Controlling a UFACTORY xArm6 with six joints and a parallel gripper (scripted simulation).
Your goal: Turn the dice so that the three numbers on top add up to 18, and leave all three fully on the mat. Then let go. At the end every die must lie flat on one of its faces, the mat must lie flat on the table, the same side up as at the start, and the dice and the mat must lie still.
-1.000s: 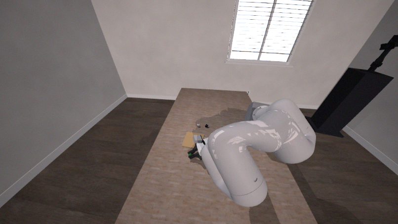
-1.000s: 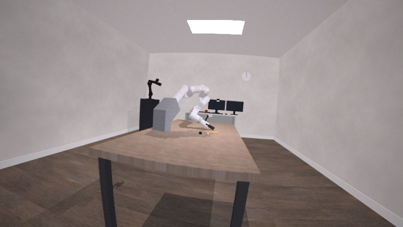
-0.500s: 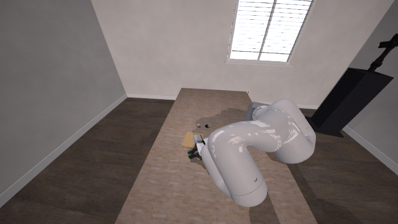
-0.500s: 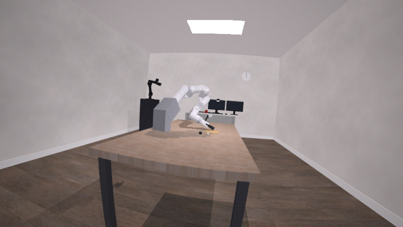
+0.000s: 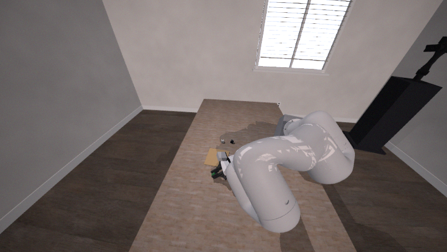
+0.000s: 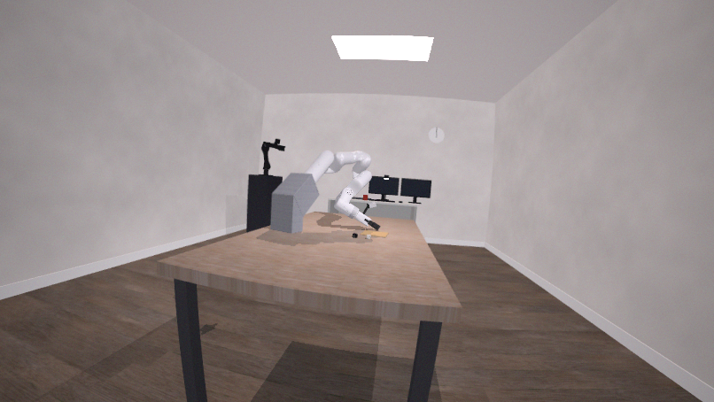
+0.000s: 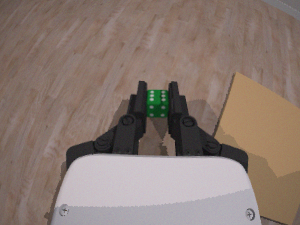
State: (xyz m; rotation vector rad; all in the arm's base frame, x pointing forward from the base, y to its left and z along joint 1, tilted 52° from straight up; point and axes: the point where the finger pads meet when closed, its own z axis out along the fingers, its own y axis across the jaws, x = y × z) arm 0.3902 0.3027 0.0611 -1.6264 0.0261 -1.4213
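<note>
My gripper is now 13 cm to the left of the mat, 4 cm short of it and 2 cm above it. Also, from my hand: black die: 30 cm to the right, 2 cm behind, 1 cm below; then white die: 28 cm to the right, 5 cm ahead, 1 cm below; then green die: 1 cm below, 1 cm ahead.
</note>
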